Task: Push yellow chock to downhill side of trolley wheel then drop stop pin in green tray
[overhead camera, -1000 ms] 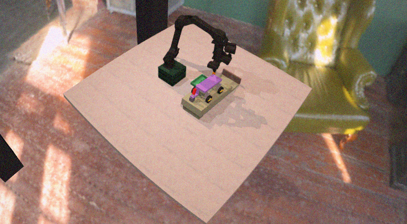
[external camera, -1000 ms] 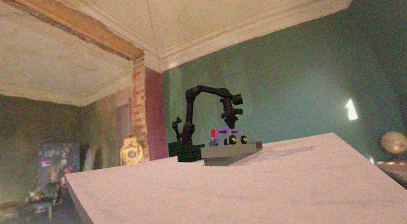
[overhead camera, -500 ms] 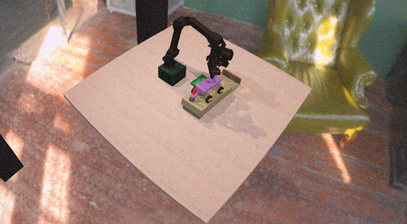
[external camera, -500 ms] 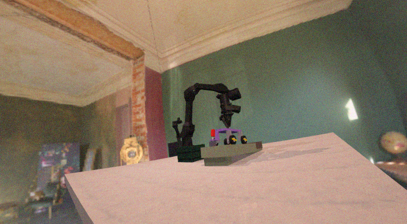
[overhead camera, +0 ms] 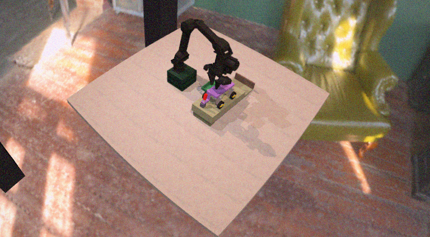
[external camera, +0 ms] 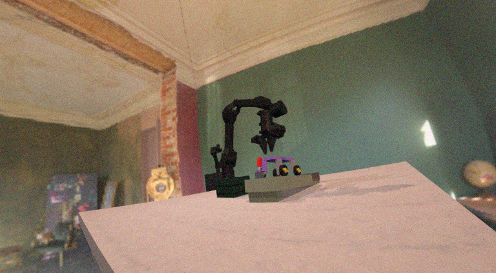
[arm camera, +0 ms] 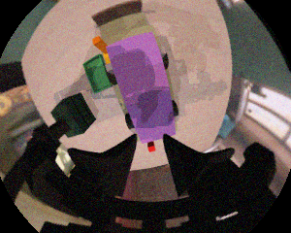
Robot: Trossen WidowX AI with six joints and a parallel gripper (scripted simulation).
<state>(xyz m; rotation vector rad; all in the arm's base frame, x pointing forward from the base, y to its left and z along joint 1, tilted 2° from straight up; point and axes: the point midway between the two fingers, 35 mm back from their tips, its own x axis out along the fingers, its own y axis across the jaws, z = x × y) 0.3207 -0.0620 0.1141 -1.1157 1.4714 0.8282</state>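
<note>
My gripper tip is 10 mm past the red-headed stop pin, 70 mm to the left of it and 60 mm above it. Also, from my gripper tip: purple trolley (10 mm ahead, 50 mm to the left, 80 mm below); ramp (10 mm ahead, 50 mm to the left, 140 mm below); yellow chock (30 mm behind, 150 mm to the left, 100 mm below).
</note>
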